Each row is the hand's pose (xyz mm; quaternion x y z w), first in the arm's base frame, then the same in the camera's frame.
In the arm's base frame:
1: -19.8 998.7 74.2 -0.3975 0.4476 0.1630 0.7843
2: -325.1 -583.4 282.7 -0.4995 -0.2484 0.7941 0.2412
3: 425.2 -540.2 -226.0 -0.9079 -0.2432 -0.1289 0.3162
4: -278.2 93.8 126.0 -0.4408 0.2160 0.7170 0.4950
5: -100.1 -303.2 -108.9 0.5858 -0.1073 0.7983 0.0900
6: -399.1 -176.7 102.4 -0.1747 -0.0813 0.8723 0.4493
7: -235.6 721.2 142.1 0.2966 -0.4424 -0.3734 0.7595
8: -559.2 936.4 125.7 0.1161 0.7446 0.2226 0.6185
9: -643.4 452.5 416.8 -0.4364 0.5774 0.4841 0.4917
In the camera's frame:
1: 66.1 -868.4 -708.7 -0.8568 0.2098 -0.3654 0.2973
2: -922.4 -568.6 545.3 0.6949 -0.4021 -0.5346 0.2639
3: -122.0 -794.4 908.5 0.7656 0.2931 0.1367 0.5561
4: -554.9 -788.1 -4.3 -0.8142 0.5602 0.1447 0.0496
5: -508.1 -894.3 476.4 0.0825 0.4914 0.7114 0.4957
6: -768.4 -815.3 200.6 -0.6678 0.4984 0.5316 0.1519
7: -256.3 -841.5 -555.4 -0.3113 -0.7525 0.1540 0.5596
8: -442.2 -994.7 -860.8 -0.4246 0.4593 -0.4164 0.6598
9: -794.7 -688.1 -532.5 -0.7374 0.6056 -0.2673 0.1343

